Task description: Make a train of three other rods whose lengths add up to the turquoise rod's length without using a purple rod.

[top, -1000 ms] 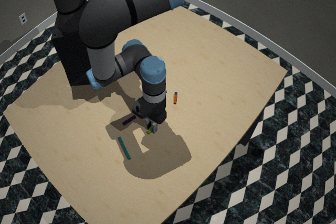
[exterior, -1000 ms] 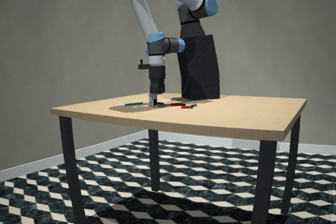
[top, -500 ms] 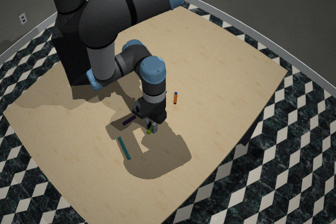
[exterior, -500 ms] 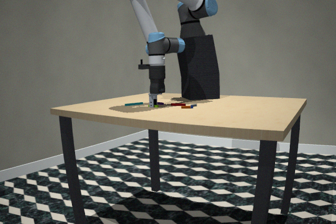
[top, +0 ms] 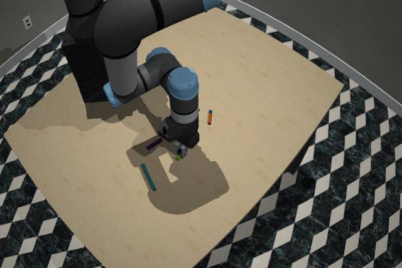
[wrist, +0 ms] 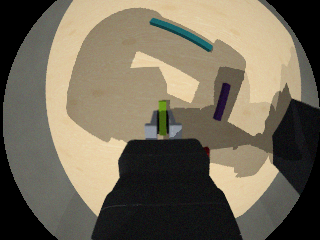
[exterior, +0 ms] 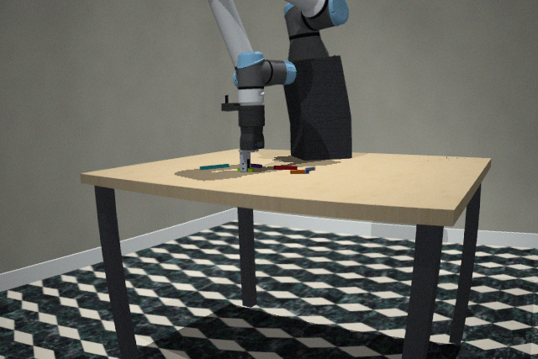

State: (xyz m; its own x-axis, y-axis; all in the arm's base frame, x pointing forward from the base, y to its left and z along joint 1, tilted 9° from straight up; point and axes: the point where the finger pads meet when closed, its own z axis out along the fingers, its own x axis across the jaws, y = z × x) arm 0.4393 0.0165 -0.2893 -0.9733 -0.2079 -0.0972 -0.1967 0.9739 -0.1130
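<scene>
Now: the lime rod 1 cm below my hand. The rest, counted from my hand: red rod 10 cm behind, 7 cm to the left, 1 cm below; purple rod 9 cm behind, 4 cm to the right, 1 cm below; turquoise rod 13 cm to the right, 1 cm below.
</scene>
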